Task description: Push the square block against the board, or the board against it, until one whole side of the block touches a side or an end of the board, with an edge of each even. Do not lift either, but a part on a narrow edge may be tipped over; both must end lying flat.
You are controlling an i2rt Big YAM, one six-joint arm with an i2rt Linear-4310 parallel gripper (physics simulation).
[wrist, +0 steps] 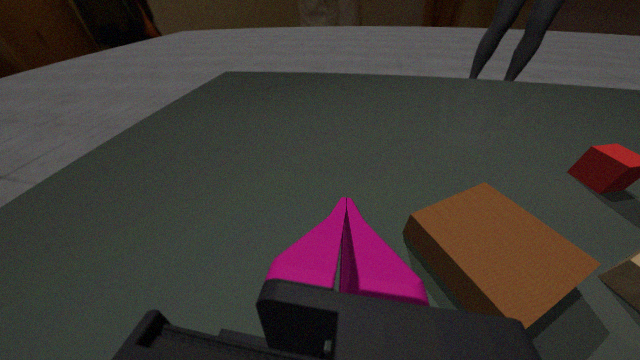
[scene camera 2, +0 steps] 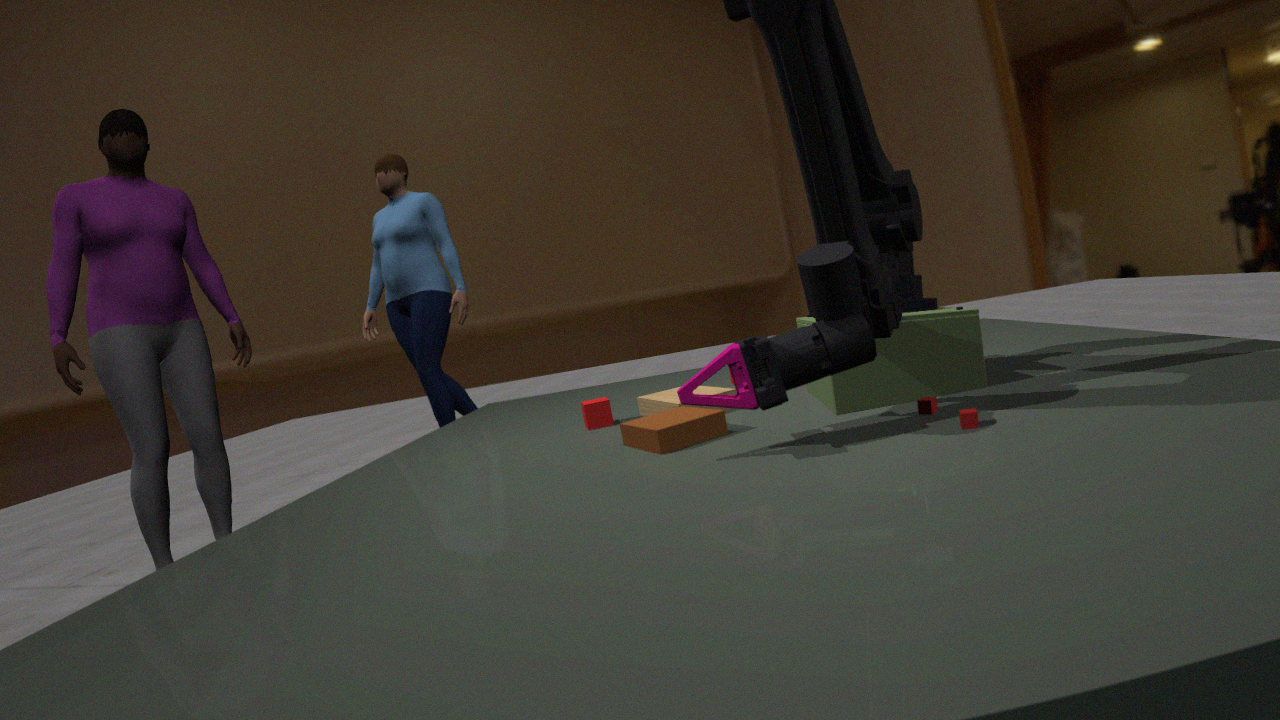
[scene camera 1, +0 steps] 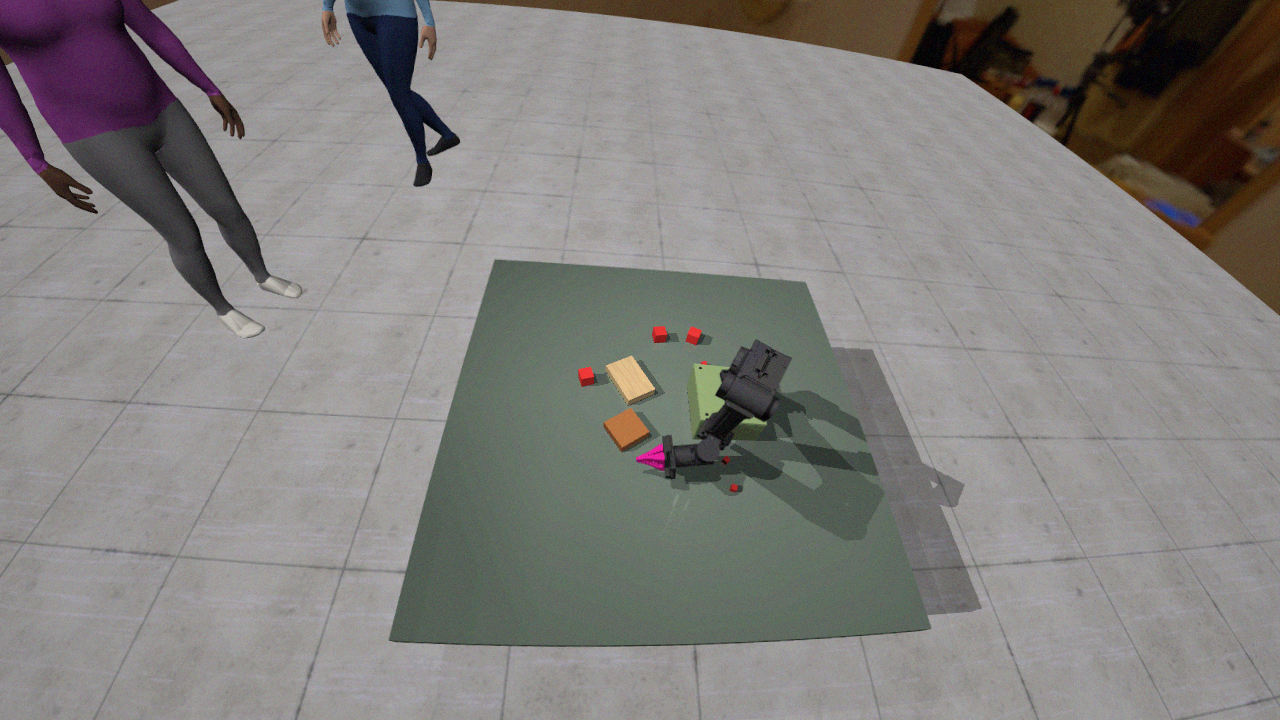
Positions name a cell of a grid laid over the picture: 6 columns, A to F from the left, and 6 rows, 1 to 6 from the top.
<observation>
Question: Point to a square block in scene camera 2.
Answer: At D4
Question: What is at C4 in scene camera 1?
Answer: A tan wooden board.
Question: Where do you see a square block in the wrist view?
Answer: E5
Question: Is my gripper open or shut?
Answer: Shut.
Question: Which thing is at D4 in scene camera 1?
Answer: My gripper.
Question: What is my gripper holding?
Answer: Nothing.
</observation>
